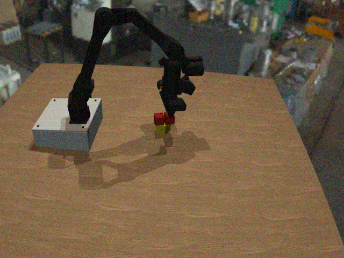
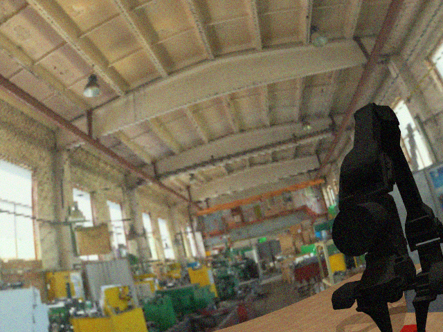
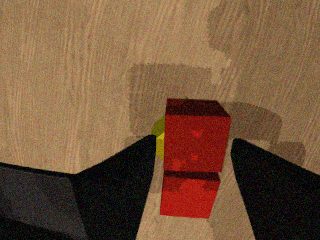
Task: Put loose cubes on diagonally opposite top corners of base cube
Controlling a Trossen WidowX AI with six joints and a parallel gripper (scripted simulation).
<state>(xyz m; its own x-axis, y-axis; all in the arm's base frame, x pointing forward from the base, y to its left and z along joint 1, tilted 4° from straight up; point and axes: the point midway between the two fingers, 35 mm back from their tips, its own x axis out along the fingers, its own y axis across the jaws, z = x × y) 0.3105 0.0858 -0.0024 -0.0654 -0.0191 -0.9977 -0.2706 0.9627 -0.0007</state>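
Now: the yellow cube 5 cm below my gripper tip and 2 cm behind it.
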